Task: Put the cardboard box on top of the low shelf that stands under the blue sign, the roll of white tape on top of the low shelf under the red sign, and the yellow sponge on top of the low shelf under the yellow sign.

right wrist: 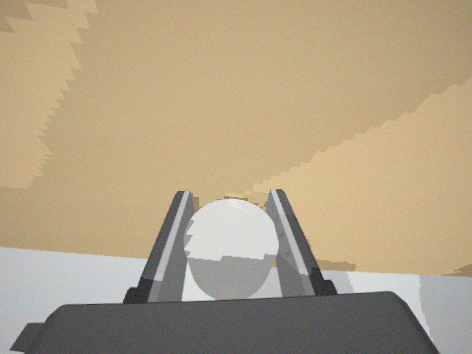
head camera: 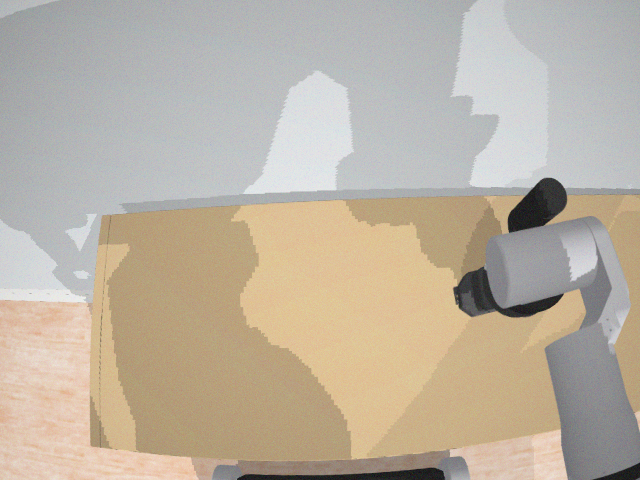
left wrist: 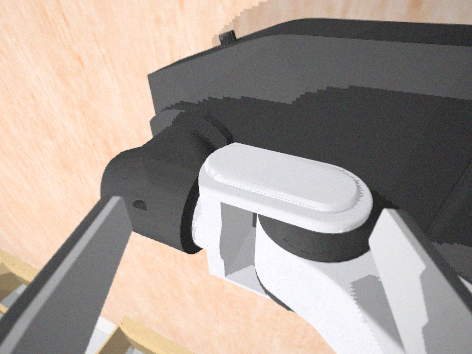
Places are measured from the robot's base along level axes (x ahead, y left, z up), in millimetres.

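Where they show: left gripper, fingertip midpoint: (left wrist: 249,218); right gripper, fingertip midpoint: (right wrist: 230,200).
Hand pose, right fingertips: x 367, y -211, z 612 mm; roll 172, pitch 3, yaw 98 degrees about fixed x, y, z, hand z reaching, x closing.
Note:
After its pixels a point has its place.
In the right wrist view, my right gripper (right wrist: 230,200) {x 367, y -211, z 613 mm} is shut on the roll of white tape (right wrist: 231,245) {x 362, y -209, z 644 mm}, which sits between its fingers. The wooden top of a low shelf (head camera: 310,289) {x 389, y 35, z 610 mm} (right wrist: 225,100) {x 305, y -221, z 610 mm} lies below it. In the head camera view, the right gripper (head camera: 456,297) is over the right part of the shelf top, and the tape is hidden there. My left gripper (left wrist: 249,218) {x -243, y 217, z 466 mm} is open and empty in the left wrist view, with the robot's own base and an arm part behind it. The cardboard box, the yellow sponge and the coloured signs do not show.
A grey-white wall (head camera: 170,129) {x 542, y 196, z 785 mm} with shadows rises behind the shelf. Pinkish wooden floor (head camera: 41,372) {x 305, y 879, z 0 mm} (left wrist: 60,90) {x -1073, y -19, z 0 mm} lies left of the shelf and around the dark base (left wrist: 350,65) {x -234, y 198, z 169 mm}. Pale wooden shelf edges (left wrist: 145,340) {x -1165, y -1835, z 76 mm} show at the bottom left of the left wrist view.

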